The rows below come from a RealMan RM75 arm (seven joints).
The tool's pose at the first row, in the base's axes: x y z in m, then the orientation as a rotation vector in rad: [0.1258 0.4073 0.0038 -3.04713 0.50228 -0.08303]
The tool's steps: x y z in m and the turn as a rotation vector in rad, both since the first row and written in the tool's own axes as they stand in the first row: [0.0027 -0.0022 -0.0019 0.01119 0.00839 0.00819]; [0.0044 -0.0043 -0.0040 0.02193 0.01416 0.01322]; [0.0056 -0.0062 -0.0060 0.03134 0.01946 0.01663]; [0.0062 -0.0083 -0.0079 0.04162 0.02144 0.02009]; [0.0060 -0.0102 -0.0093 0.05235 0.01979 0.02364]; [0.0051 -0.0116 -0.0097 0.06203 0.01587 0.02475]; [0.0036 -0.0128 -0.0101 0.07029 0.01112 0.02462]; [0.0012 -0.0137 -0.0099 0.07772 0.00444 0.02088]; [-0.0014 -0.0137 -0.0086 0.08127 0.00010 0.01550]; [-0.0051 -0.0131 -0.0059 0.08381 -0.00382 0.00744]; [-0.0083 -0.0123 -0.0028 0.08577 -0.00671 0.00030]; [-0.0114 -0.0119 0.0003 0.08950 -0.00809 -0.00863]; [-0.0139 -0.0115 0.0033 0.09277 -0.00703 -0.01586]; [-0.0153 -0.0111 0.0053 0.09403 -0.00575 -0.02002]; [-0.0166 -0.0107 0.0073 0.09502 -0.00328 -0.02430]
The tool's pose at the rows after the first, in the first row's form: [0.1289 0.4084 0.0059 -3.03486 0.51304 -0.09799]; [0.1311 0.4098 0.0082 -3.02356 0.51886 -0.10890]; [0.1327 0.4111 0.0104 -3.01393 0.52243 -0.11882]; [0.1338 0.4128 0.0125 -3.00310 0.52566 -0.12384]; [0.1342 0.4146 0.0140 -2.99146 0.52866 -0.12346]; [0.1337 0.4162 0.0144 -2.98134 0.52808 -0.11954]; [0.1327 0.4178 0.0148 -2.97288 0.52588 -0.11416]; [0.1307 0.4194 0.0146 -2.96605 0.51839 -0.10590]; [0.1283 0.4203 0.0131 -2.96367 0.50943 -0.10039]; [0.1248 0.4211 0.0102 -2.96302 0.49674 -0.09542]; [0.1217 0.4215 0.0070 -2.96273 0.48560 -0.09183]; [0.1188 0.4222 0.0037 -2.96131 0.47159 -0.09094]; [0.1165 0.4228 0.0006 -2.96011 0.46034 -0.09350]; [0.1152 0.4230 -0.0015 -2.96008 0.45404 -0.09584]; [0.1140 0.4231 -0.0036 -2.96045 0.44768 -0.09989]
